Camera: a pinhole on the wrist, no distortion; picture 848 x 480 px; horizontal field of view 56.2 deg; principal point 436.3 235.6 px. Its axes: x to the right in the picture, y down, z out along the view. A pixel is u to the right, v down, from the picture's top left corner.
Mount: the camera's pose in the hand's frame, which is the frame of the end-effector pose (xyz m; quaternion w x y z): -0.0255 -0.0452 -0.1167 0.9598 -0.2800 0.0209 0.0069
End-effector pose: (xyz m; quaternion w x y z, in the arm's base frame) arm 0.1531 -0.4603 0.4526 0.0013 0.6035 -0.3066 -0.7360
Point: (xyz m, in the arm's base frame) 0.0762 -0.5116 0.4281
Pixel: 765.0 234.1
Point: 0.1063 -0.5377 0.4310
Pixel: 819.4 376.9
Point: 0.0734 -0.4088 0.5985
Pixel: 64.5 122.1
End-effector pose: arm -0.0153 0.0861 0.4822 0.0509 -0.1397 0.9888 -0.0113
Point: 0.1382 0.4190 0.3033
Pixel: 49.8 452.4
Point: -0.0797 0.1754 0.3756
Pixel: 625.4 269.0
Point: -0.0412 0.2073 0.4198
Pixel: 486.7 399.5
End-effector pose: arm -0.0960 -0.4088 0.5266 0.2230 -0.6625 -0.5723 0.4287
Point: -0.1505 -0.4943 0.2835
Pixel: 453.7 287.6
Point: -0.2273 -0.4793 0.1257
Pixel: 534.2 251.0
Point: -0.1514 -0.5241 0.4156
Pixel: 266.4 175.2
